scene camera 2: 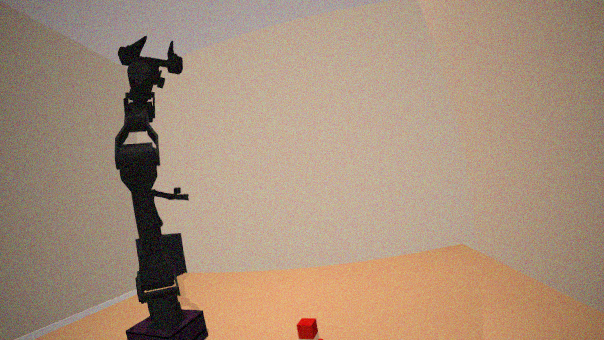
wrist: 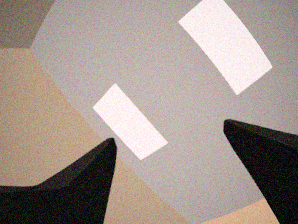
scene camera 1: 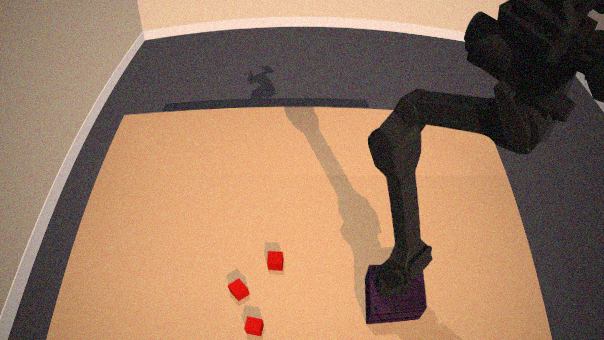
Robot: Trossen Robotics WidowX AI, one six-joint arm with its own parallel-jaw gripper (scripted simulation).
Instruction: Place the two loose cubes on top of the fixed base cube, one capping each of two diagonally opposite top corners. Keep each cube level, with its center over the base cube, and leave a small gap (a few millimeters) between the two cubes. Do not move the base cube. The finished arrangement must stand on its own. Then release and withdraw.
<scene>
My gripper (scene camera 2: 159, 39) is open, with nothing in its grasp.
My gripper also shows in the wrist view (wrist: 170, 134).
</scene>
